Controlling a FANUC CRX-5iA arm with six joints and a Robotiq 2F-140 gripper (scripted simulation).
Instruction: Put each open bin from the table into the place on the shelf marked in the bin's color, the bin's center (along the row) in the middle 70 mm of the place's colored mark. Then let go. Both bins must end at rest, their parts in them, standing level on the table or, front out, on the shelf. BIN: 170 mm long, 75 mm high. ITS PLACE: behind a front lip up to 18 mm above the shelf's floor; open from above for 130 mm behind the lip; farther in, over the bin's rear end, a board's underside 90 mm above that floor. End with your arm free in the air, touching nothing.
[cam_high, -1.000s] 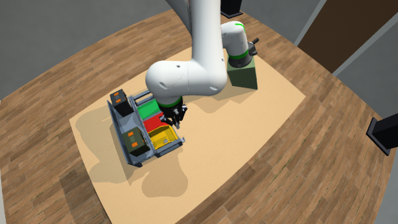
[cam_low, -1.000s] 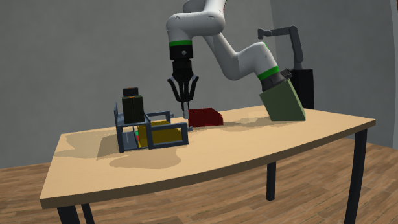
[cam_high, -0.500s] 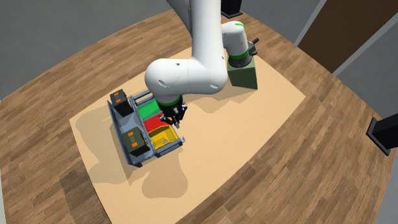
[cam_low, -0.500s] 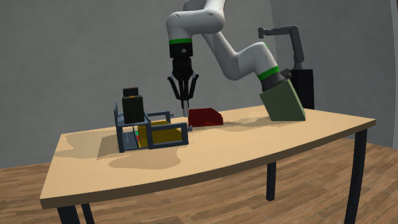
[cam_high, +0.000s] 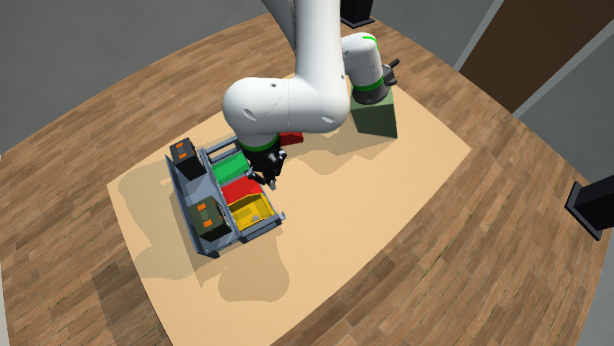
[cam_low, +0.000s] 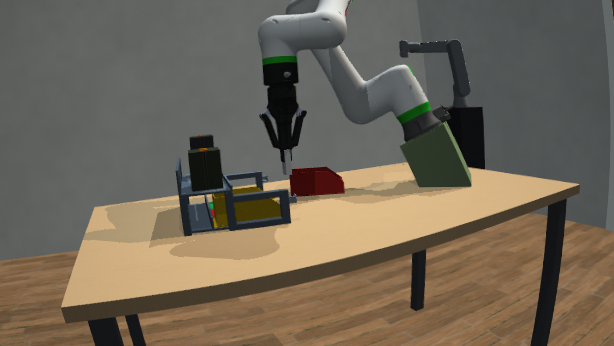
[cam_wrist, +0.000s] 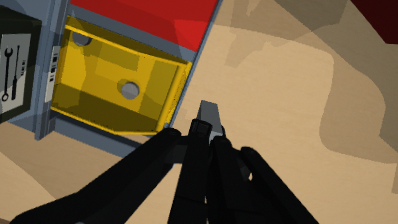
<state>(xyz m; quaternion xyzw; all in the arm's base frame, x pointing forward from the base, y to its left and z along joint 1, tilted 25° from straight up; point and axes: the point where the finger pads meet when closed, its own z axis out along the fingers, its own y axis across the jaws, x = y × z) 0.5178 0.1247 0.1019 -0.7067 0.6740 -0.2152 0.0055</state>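
The red bin lies 22 cm to the right of my hand, 18 cm behind it and 10 cm below it. Also, from my hand: yellow bin: 12 cm ahead, 10 cm below, 1 cm to the left.
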